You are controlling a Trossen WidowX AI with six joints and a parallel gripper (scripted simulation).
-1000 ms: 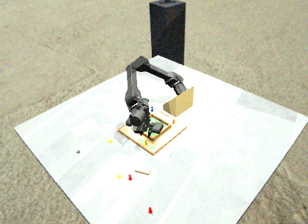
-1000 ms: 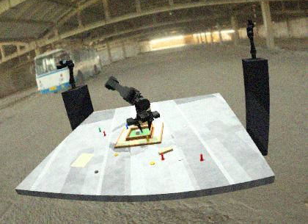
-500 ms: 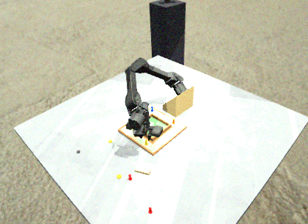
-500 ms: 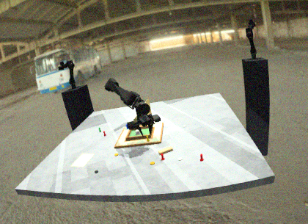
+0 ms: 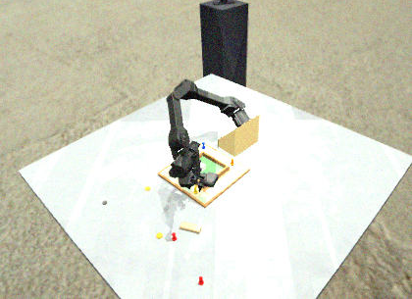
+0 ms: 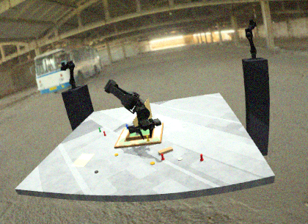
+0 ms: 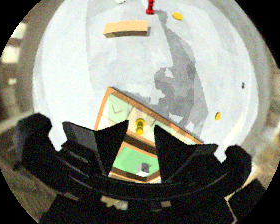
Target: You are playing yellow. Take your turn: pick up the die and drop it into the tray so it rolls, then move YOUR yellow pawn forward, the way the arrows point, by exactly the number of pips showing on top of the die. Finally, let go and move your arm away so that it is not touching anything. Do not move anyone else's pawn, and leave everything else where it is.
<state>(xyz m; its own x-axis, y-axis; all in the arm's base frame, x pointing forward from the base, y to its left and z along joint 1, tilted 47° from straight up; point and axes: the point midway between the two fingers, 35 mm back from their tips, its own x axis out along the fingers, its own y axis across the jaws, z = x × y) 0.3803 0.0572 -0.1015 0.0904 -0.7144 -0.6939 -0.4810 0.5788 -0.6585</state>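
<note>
My gripper tip is 110 mm past the white die and 90 mm to the left of it. From my gripper tip the other things lie so: green tray 110 mm behind, 80 mm to the right, 20 mm below; then yellow pawn right at my gripper tip; then small wooden block 130 mm to the left, 110 mm ahead, 20 mm below.
</note>
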